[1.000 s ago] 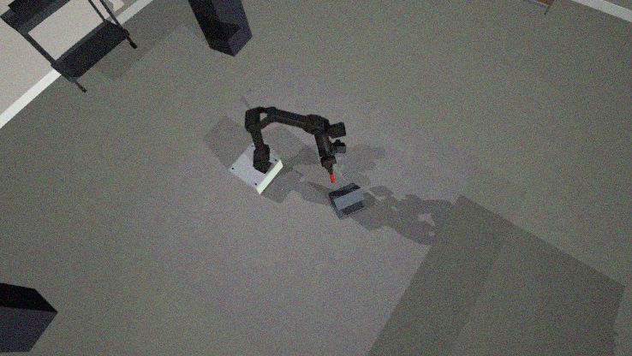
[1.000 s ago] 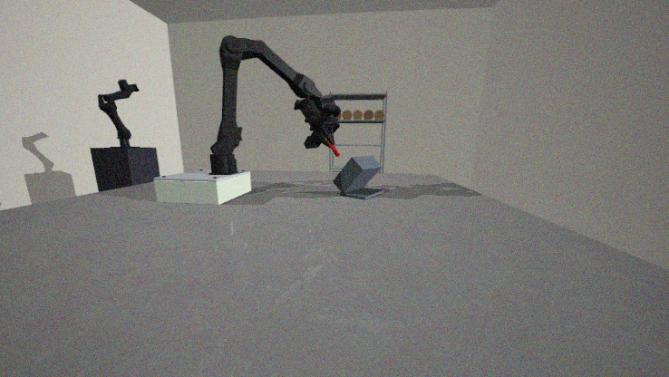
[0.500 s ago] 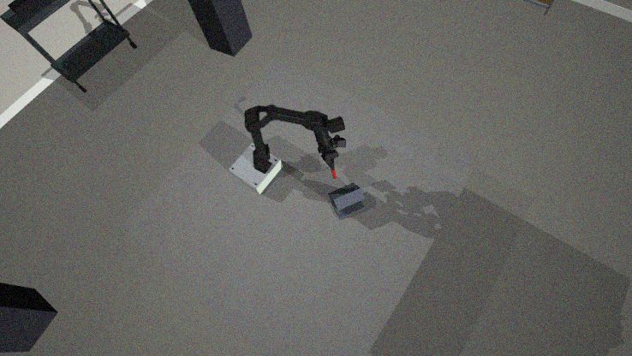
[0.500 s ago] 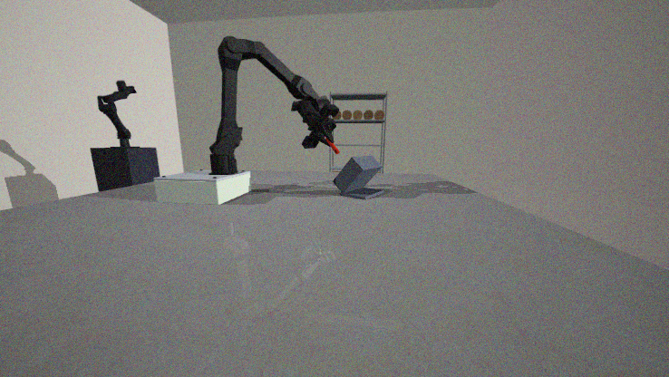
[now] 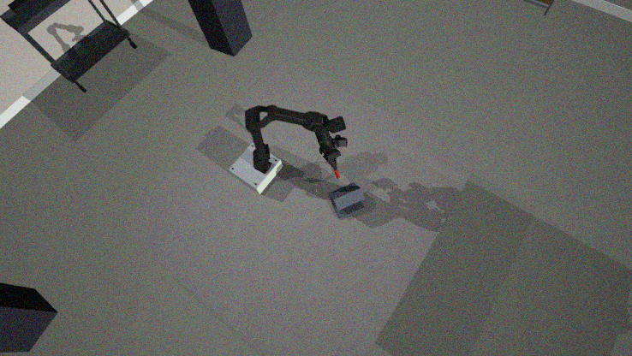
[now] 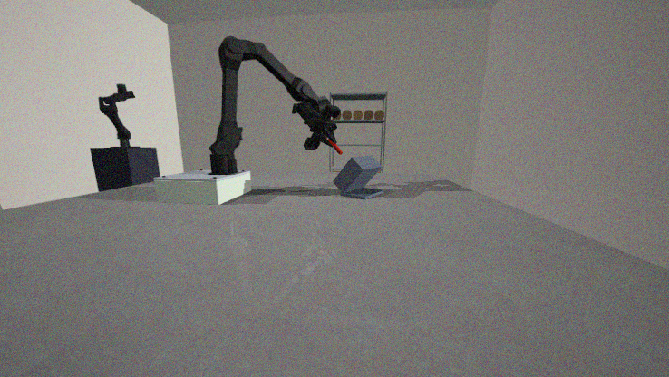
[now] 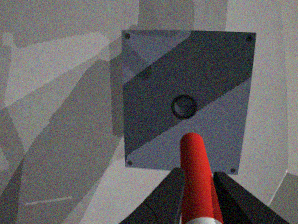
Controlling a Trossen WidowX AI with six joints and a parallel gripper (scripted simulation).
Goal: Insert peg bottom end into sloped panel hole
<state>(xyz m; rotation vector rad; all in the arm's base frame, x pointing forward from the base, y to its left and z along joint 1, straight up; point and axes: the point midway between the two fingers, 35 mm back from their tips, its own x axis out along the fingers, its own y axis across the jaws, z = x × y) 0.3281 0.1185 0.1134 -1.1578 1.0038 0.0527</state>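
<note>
Right now the grey-blue sloped panel is 90 mm below my gripper tip, 80 mm ahead of it and 60 mm to the right of it. The rest, counted from my gripper tip: round red peg 10 mm to the left, 10 mm behind, 10 mm above.
</note>
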